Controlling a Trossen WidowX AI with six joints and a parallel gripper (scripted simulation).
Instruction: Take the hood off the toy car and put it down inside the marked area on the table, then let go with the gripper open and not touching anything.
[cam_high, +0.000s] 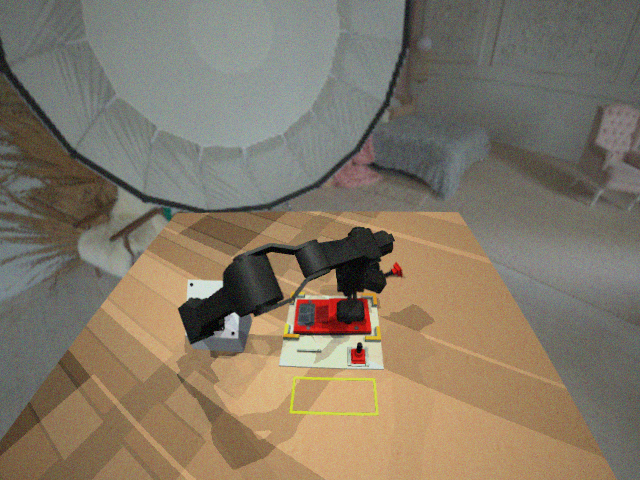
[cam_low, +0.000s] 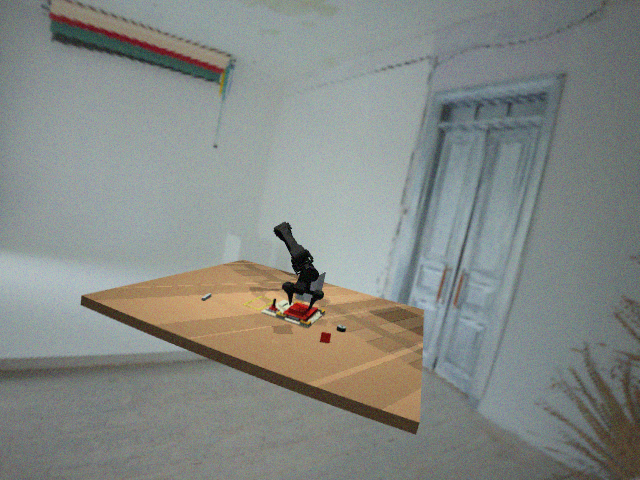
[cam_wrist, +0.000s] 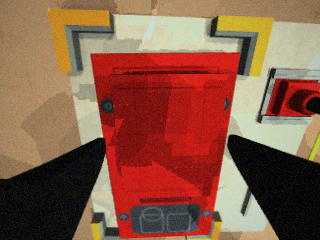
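The red hood is right at my gripper tip. Also, from my gripper tip: black wheel: 10 mm ahead, 210 mm to the left, 40 mm below.
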